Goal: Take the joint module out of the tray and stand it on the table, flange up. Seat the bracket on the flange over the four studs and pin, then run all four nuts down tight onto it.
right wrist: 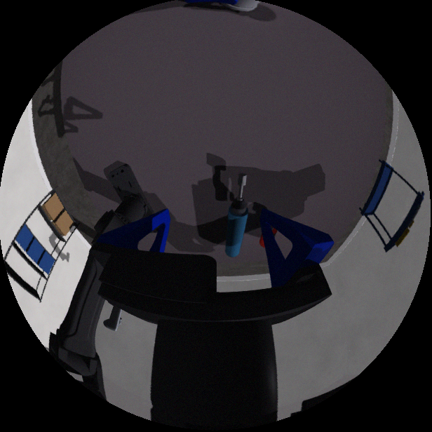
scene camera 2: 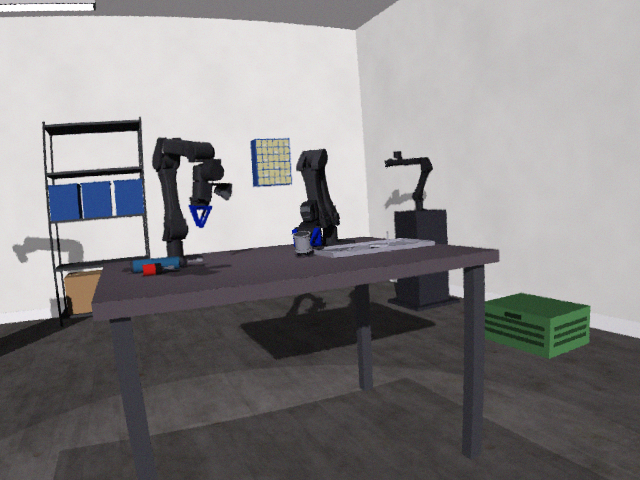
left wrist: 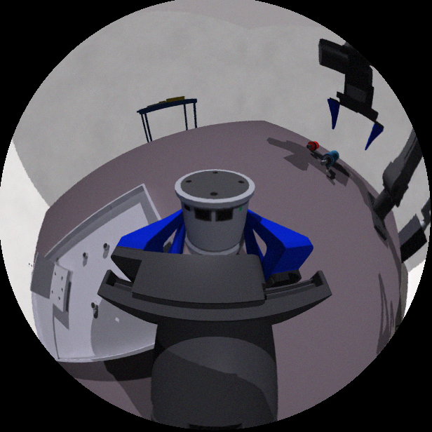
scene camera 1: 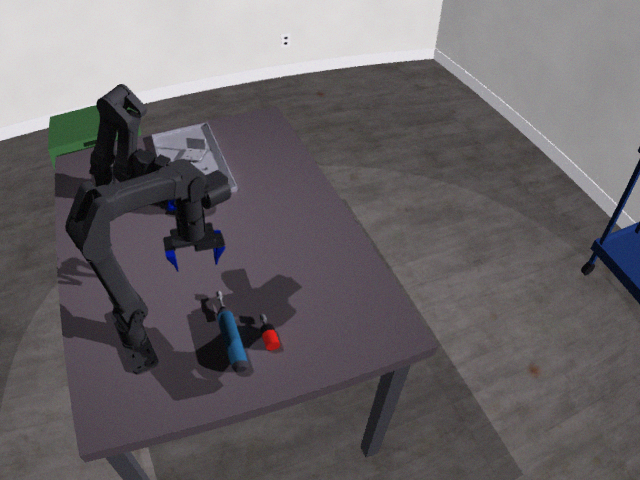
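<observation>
The joint module [scene camera 2: 302, 242] [left wrist: 215, 227], a pale grey cylinder, is upright between the fingers of my left gripper [left wrist: 214, 213], beside the tray. Its upper end shows a dark face with four small holes. Its foot is at or just above the table; contact is unclear. The arm hides it in scene camera 1. The bracket [left wrist: 60, 287], a pale plate with holes, is in the tray [scene camera 1: 222, 155] [left wrist: 102, 216]. Small nuts [left wrist: 85, 257] [left wrist: 106, 246] [left wrist: 94, 306] lie there. My right gripper [scene camera 1: 196, 266] [scene camera 2: 200, 224] [left wrist: 349, 138] [right wrist: 214, 213] is open and empty, above the table.
A blue driver [scene camera 1: 231, 335] [scene camera 2: 155, 264] [left wrist: 330, 158] [right wrist: 237, 230] with a socket tip lies on the table [scene camera 1: 330, 310], past the right gripper. A shorter red driver [scene camera 1: 270, 338] [scene camera 2: 149, 269] [left wrist: 313, 145] lies beside it. A green crate [scene camera 2: 537, 322] stands on the floor.
</observation>
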